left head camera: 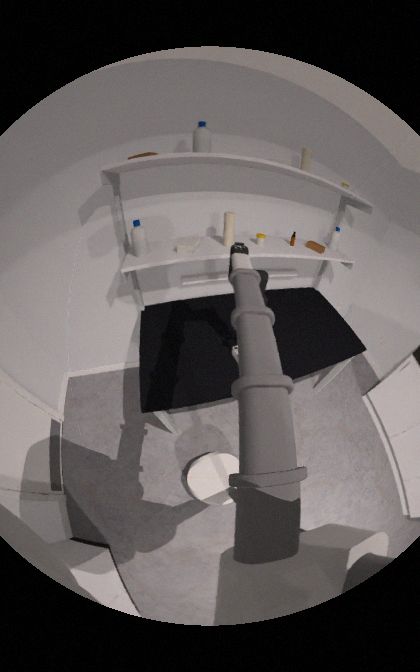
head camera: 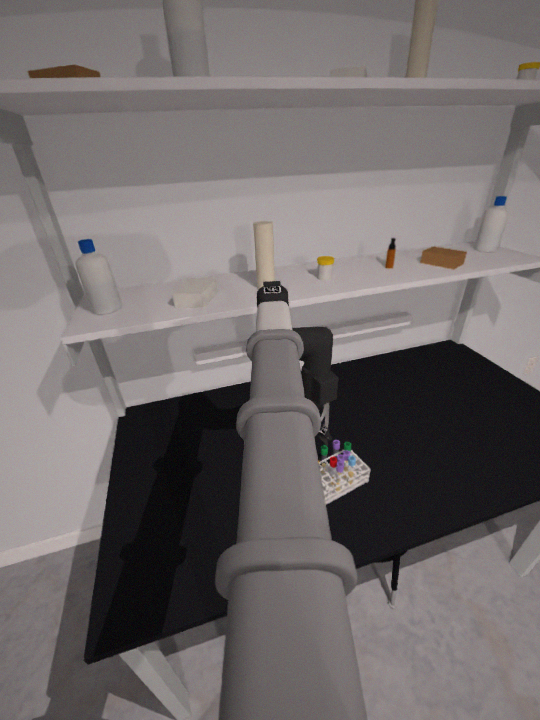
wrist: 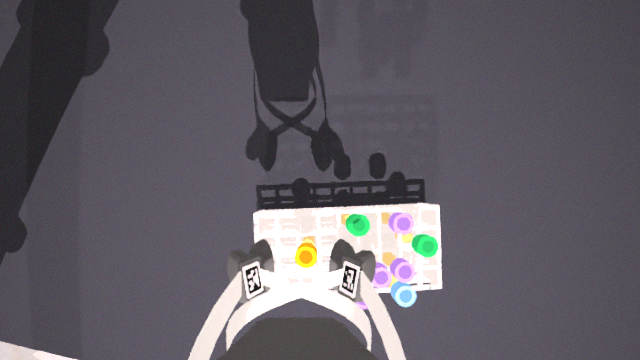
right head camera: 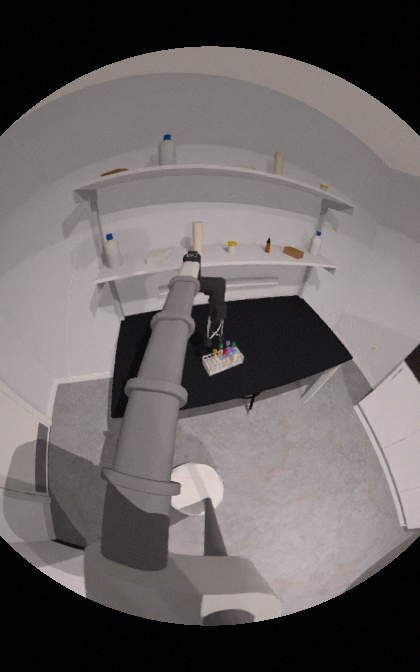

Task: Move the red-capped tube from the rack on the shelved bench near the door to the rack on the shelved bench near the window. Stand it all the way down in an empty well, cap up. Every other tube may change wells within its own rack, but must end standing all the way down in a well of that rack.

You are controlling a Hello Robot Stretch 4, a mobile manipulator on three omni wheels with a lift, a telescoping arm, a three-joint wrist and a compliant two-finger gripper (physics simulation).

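Seen in the pictures: gripper, fingertip midpoint: (wrist: 302,259) (right head camera: 213,343); robot's base at its link origin: (left head camera: 215,476) (right head camera: 194,487).
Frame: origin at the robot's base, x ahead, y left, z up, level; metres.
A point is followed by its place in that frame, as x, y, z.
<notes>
The red-capped tube (head camera: 333,461) @[0.657, -0.139, 0.853] (right head camera: 225,352) @[0.647, -0.146, 0.853] stands cap up in the white wire rack (head camera: 348,487) @[0.643, -0.183, 0.763] (right head camera: 226,367) @[0.634, -0.161, 0.747] (wrist: 275,225) @[0.665, -0.056, 0.791] on the black bench. Its cap is hidden in the wrist view, where a finger covers part of the rack. My gripper (head camera: 324,437) (right head camera: 215,341) @[0.664, -0.088, 0.894] (wrist: 302,259) @[0.664, -0.088, 0.894] points down, open and empty, above the left part of the rack. The yellow-capped tube (right head camera: 215,352) @[0.651, -0.098, 0.846] (wrist: 306,256) @[0.660, -0.093, 0.853] shows between the fingers in the wrist view, below them and standing in the rack. Which bench this is, I cannot tell. A second rack does not show.
Green-capped (wrist: 358,225) @[0.703, -0.123, 0.853] (wrist: 425,245) @[0.712, -0.185, 0.853], purple-capped (wrist: 401,223) @[0.721, -0.157, 0.853] and blue-capped (wrist: 404,295) @[0.665, -0.187, 0.853] tubes stand in the rack's right part. The black bench top (head camera: 441,418) @[0.918, -0.563, 0.734] lies below a shelf (head camera: 360,287) @[0.984, -0.253, 1.191] with bottles and jars. A round white stool (right head camera: 197,487) @[0.012, -0.029, 0.187] stands on the floor in front.
</notes>
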